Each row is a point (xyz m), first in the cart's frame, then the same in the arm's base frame.
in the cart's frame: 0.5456 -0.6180 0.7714
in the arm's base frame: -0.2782 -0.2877 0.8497
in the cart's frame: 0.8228 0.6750 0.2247
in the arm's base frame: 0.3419 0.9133 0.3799
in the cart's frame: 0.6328 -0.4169 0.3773
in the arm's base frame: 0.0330 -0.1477 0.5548
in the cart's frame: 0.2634 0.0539 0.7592
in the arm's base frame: -0.4600 0.3628 0.5758
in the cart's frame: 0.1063 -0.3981 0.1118
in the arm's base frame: -0.2405 -0.1907 0.0338
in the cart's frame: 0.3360 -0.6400 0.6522
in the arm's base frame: -0.3810 -0.3361 0.6359
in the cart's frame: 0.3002 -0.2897 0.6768
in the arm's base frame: -0.4032 0.0121 0.5825
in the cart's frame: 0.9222 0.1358 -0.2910
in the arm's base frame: 0.6885 0.3042 0.1054
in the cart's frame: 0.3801 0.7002 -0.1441
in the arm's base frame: 0.1967 0.8636 -0.1760
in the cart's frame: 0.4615 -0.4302 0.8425
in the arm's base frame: -0.3763 -0.0945 0.8297
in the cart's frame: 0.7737 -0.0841 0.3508
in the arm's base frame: 0.1830 0.1820 0.5657
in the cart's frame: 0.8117 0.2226 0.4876
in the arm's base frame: 0.1533 0.5075 0.6515
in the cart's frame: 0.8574 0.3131 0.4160
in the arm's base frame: 0.2374 0.5874 0.6072
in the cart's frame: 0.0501 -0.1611 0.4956
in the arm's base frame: -0.4940 0.1012 0.2730
